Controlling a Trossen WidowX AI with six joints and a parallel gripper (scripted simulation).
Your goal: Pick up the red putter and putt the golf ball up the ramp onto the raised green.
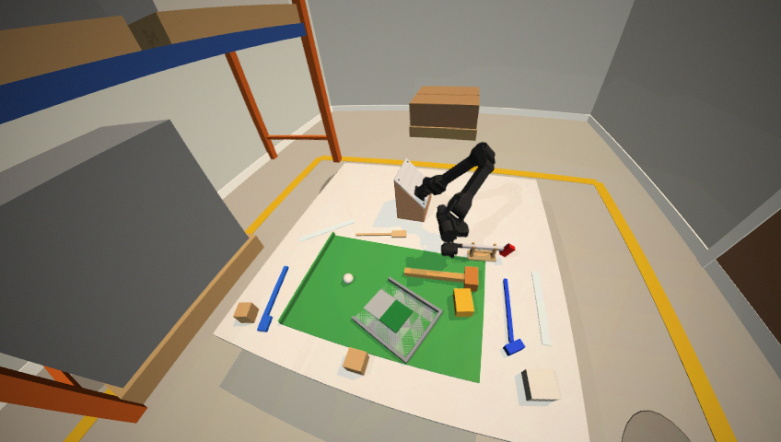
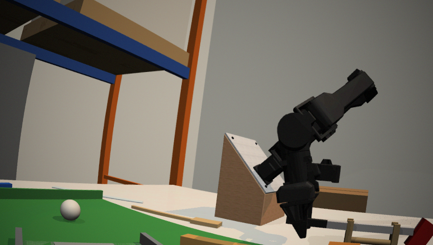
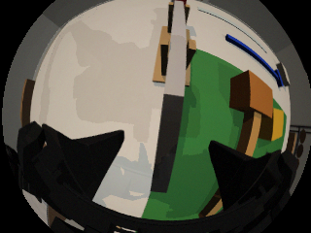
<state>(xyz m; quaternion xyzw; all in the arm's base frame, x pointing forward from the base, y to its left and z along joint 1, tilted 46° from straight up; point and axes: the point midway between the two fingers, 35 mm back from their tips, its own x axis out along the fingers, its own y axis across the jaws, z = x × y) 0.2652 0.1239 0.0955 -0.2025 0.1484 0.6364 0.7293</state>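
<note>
Now: gripper tip 110 mm to the right of the red putter, 20 mm below it and 10 mm past it. From my gripper tip the other things lie so: white golf ball: 420 mm to the right, 180 mm ahead, 20 mm below; then raised platform: 310 mm ahead, 180 mm to the right, 30 mm below; then wooden rack: 130 mm to the left, 10 mm below.
</note>
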